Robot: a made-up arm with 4 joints.
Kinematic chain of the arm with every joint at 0, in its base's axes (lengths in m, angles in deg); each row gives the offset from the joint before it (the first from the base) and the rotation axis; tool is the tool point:
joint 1: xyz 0 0 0.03 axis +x
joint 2: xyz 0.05 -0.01 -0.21 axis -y
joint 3: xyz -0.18 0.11 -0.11 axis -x
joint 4: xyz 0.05 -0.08 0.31 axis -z
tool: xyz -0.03 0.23 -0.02
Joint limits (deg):
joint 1: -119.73..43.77
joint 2: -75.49..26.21
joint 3: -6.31..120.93
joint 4: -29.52..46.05
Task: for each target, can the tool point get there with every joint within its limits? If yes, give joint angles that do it. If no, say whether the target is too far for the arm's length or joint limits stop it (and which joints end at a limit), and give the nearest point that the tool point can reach.
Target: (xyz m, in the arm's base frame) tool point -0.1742 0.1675 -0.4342
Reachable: yes | joints -34.11 -55.83 86.05 25.14
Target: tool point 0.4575 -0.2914 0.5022
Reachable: no: joint limits stop it (at a limit: joint 1, joint 2, joint 3, joint 4) | nearest point 0.1663 0.0567 0.2206 | short by 0.534 m
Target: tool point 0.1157 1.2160 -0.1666
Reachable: no: too far | nearest point 0.0156 0.6539 -0.1710 | short by 0.571 m
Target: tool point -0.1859 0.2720 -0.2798
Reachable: yes | joints -29.90 -15.95 45.24 -23.13
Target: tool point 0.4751 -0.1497 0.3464
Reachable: no: joint limits stop it (at a limit: joint 1, joint 2, joint 3, joint 4) | nearest point 0.1663 0.0567 0.2206 | short by 0.392 m
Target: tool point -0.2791 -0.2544 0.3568
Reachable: no: joint limits stop it (at a limit: joint 1, joint 3, joint 4) | nearest point -0.1041 0.0686 0.2083 | short by 0.396 m
